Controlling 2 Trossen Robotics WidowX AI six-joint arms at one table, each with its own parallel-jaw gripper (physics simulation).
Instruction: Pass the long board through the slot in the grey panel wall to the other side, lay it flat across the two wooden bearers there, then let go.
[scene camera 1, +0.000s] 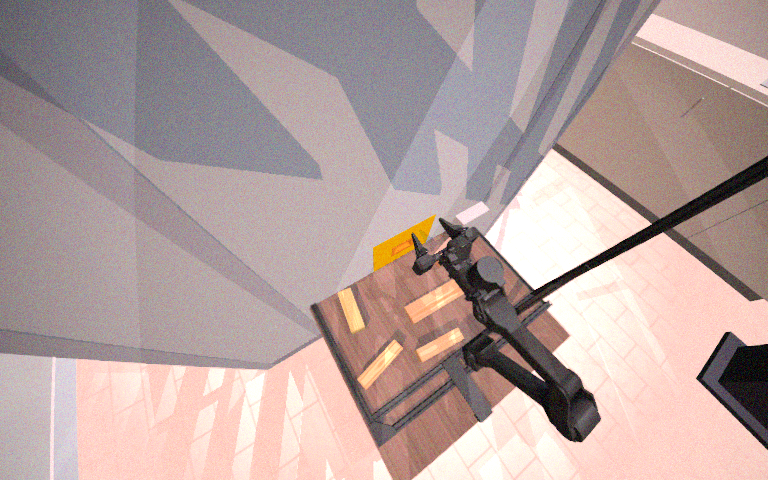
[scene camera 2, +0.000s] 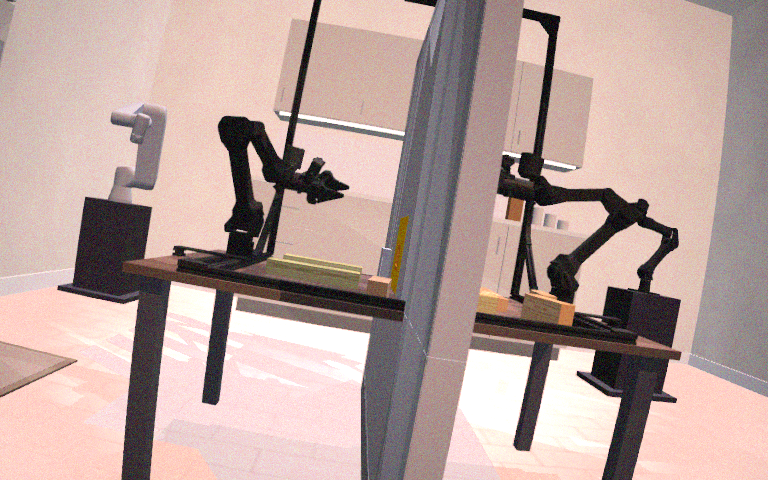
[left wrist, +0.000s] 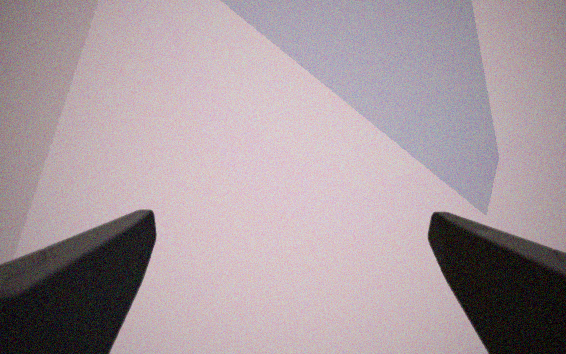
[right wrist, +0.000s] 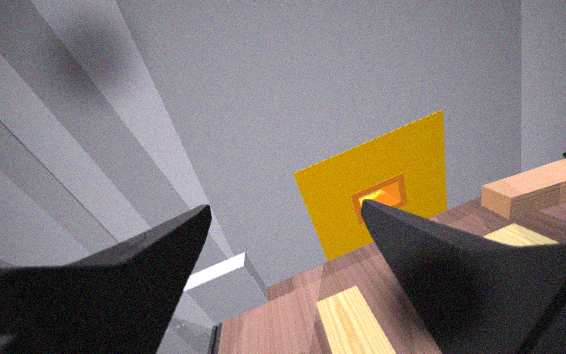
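Observation:
Framed slot (right wrist: 393, 193) visible. Grey panel wall (scene camera 2: 443, 205), also in the left wrist view (left wrist: 293, 162) and the right wrist view (right wrist: 122, 122). My left gripper (scene camera 1: 426, 225) open, holding nothing, visible too in the left wrist view (left wrist: 295, 224). My right gripper (scene camera 2: 346, 191) likewise open and holding nothing, visible too in the right wrist view (right wrist: 287, 208).

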